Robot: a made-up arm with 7 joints. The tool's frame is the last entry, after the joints. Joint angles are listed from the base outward. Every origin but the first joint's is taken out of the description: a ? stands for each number. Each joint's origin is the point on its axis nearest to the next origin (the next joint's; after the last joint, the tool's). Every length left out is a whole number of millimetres.
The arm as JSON. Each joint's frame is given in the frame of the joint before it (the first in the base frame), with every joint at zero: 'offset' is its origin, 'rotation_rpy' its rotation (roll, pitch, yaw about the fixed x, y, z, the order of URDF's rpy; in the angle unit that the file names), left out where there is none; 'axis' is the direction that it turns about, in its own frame. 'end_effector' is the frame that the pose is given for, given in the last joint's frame.
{
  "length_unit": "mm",
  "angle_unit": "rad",
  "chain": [
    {
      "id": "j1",
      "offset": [
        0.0,
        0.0,
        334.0
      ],
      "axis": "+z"
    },
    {
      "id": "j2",
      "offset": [
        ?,
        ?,
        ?
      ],
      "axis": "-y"
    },
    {
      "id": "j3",
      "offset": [
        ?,
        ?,
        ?
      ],
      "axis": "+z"
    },
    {
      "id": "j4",
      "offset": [
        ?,
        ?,
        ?
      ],
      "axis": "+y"
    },
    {
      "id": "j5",
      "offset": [
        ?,
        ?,
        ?
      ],
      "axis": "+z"
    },
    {
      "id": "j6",
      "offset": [
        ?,
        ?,
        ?
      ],
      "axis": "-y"
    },
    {
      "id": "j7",
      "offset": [
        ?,
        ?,
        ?
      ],
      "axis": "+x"
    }
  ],
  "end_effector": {
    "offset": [
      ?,
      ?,
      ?
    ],
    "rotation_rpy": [
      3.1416,
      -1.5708,
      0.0
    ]
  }
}
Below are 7 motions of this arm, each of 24 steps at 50 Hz.
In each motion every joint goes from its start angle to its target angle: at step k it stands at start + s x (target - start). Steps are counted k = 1, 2, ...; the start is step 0. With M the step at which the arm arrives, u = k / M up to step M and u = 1 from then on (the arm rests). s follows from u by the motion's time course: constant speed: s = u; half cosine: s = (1 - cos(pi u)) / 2; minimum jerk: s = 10 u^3 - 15 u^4 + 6 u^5.
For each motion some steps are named. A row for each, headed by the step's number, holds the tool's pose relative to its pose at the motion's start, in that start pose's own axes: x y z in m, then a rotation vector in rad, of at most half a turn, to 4 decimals.
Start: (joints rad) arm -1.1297 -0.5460 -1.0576 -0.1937 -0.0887 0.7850 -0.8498
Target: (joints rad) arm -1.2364 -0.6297 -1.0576 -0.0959 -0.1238 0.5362 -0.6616
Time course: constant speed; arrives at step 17
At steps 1, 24:
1: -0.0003 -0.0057 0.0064 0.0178 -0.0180 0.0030
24: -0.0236 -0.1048 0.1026 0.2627 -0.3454 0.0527

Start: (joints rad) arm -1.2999 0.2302 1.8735 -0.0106 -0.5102 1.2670 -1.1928
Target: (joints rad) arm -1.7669 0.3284 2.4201 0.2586 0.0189 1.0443 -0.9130
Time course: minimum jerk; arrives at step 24
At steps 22, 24:
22: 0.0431 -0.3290 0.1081 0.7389 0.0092 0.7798
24: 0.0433 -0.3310 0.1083 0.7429 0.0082 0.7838

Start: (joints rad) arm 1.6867 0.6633 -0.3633 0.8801 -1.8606 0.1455 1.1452
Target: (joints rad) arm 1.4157 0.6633 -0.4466 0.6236 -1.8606 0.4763 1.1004
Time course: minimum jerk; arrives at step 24
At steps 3, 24:
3: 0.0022 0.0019 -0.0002 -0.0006 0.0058 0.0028
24: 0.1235 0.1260 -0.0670 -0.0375 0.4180 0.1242

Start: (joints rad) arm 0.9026 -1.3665 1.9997 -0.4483 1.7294 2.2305 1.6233
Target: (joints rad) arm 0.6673 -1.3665 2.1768 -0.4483 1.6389 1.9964 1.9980
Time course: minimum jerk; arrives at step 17
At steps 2, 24:
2: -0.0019 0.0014 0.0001 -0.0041 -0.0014 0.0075
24: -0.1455 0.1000 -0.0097 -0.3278 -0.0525 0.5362

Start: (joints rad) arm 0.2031 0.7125 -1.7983 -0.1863 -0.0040 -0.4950 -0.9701
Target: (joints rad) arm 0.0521 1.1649 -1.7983 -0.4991 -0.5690 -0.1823 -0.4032
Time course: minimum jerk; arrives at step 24
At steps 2, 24:
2: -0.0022 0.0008 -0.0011 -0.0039 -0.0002 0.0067
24: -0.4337 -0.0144 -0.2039 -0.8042 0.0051 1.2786

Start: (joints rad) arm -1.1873 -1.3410 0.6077 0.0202 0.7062 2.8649 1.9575
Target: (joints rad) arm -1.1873 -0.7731 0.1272 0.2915 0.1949 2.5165 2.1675
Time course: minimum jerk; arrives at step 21
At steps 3, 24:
3: -0.0080 0.0031 0.0041 -0.0179 -0.0193 0.0066
24: -0.4135 0.0539 0.1269 -0.5818 -0.8218 -0.0245

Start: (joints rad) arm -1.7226 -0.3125 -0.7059 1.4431 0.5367 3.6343 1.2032
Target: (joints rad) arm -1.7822 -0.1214 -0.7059 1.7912 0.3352 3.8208 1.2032
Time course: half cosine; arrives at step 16
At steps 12, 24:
12: 0.1003 -0.0340 0.0127 0.0566 -0.0985 -0.0714
24: 0.1169 -0.0420 0.0139 0.0626 -0.1137 -0.0777

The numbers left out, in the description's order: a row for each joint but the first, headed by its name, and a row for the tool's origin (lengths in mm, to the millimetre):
j2: 0.0 -80.0 0.0
j3: 0.0 0.0 405.0
j4: 14.0 37.0 0.0
j5: -14.0 0.0 409.0
j6: 0.0 -111.0 0.0
j7: 14.0 0.0 103.0
tool: 0.0 0.0 0.0

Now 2 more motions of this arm.
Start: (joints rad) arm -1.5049 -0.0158 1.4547 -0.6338 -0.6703 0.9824 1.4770
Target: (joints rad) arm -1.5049 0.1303 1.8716 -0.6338 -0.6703 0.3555 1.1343
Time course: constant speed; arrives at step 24
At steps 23, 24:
23: 0.0019 0.0699 0.0746 -0.5853 -0.4251 0.0166
24: -0.0004 0.0741 0.0773 -0.6062 -0.4530 0.0151

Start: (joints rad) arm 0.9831 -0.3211 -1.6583 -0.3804 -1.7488 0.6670 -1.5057
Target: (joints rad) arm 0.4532 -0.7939 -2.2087 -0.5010 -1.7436 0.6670 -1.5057
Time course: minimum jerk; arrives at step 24
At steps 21, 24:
21: 0.2053 -0.0066 -0.6493 -0.9265 -0.5494 -0.2745
24: 0.2102 -0.0124 -0.6590 -0.9427 -0.5562 -0.2771

